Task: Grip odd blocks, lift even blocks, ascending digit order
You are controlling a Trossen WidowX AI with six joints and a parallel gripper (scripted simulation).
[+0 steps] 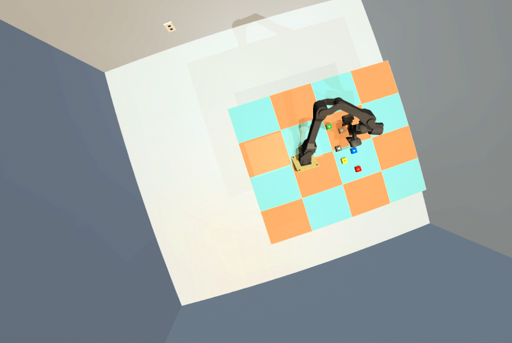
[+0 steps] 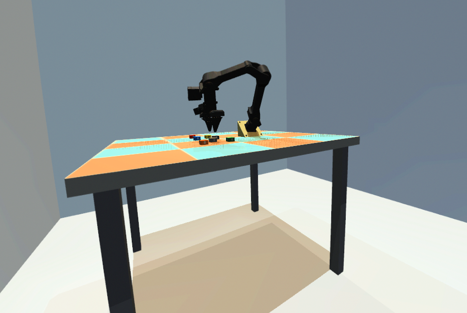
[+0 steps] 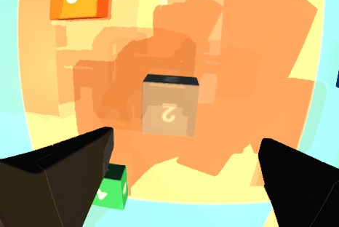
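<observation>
Now: gripper tip 180 mm to the left of the yellow block, 40 mm above it and 20 mm past it. Round my gripper tip: dark grey block: 90 mm to the right, 40 mm below, 40 mm behind; then blue block: 130 mm to the right, 50 mm ahead, 40 mm below; then green block: 70 mm behind, 50 mm to the left, 40 mm below.
</observation>
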